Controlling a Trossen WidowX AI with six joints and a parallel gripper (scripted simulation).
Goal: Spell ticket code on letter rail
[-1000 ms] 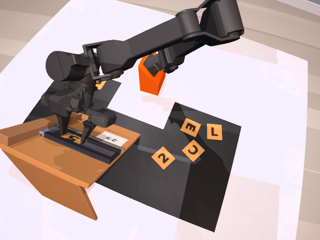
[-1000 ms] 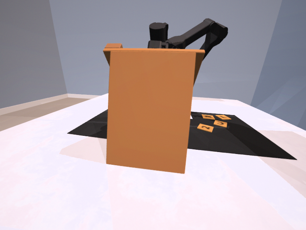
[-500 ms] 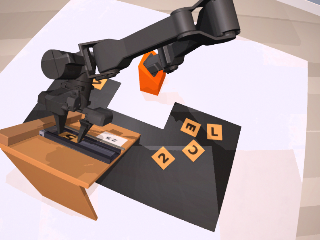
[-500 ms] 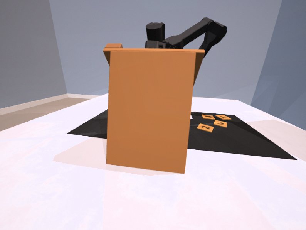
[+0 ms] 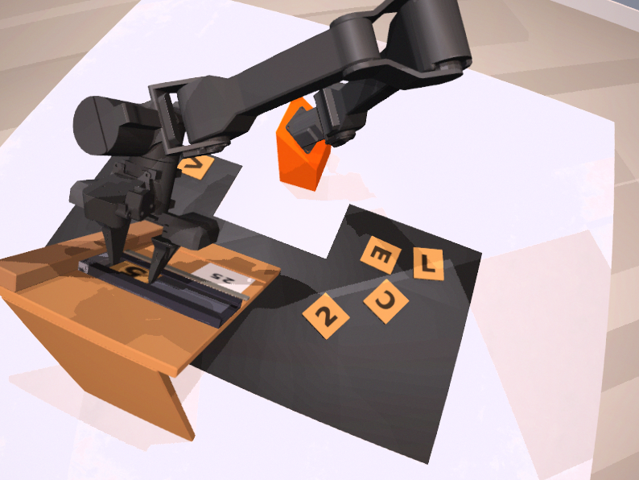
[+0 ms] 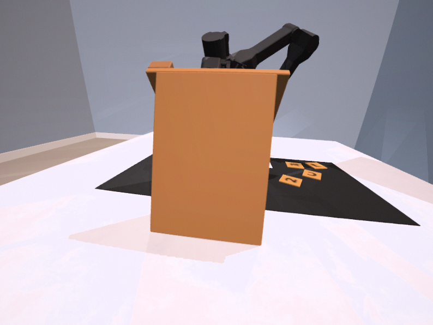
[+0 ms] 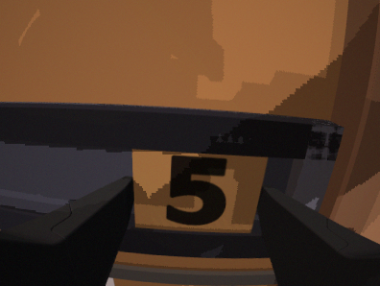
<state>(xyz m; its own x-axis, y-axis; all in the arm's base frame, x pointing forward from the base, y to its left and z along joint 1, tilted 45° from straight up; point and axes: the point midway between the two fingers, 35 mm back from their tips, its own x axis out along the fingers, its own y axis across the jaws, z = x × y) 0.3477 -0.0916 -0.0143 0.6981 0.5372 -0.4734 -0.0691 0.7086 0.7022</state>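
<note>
The tile marked 5 lies right at my gripper tip. The rest, counted from my gripper tip: black mat: 180 mm below, 160 mm behind, 80 mm to the left; tile marked 2: 240 mm to the left, 180 mm below, 110 mm behind; white ticket: 80 mm to the left, 80 mm below, 60 mm behind.
</note>
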